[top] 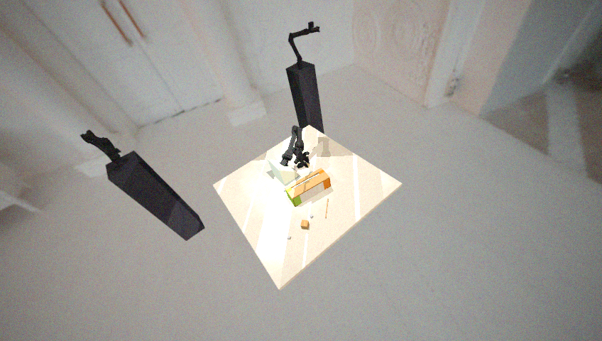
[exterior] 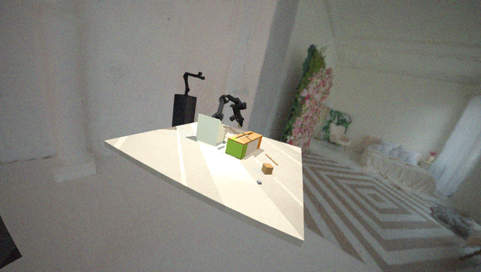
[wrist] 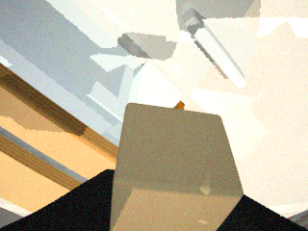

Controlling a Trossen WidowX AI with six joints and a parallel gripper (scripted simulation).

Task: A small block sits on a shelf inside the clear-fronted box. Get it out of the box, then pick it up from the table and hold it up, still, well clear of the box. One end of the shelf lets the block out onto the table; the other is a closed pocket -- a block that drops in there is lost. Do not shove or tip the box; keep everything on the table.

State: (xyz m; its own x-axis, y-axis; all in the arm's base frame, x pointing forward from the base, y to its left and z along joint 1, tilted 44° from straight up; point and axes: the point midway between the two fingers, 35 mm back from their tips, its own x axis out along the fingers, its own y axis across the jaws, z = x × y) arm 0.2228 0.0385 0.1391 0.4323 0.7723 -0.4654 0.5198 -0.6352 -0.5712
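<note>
My gripper tip is 1 cm past the tan block, 1 cm to the left of it and 1 cm below it. Round my gripper tip: box (7 cm ahead, 11 cm to the right, 11 cm below); thin orange stick (35 cm ahead, 13 cm to the right, 17 cm below); brown cube (36 cm ahead, 37 cm to the right, 14 cm below).
</note>
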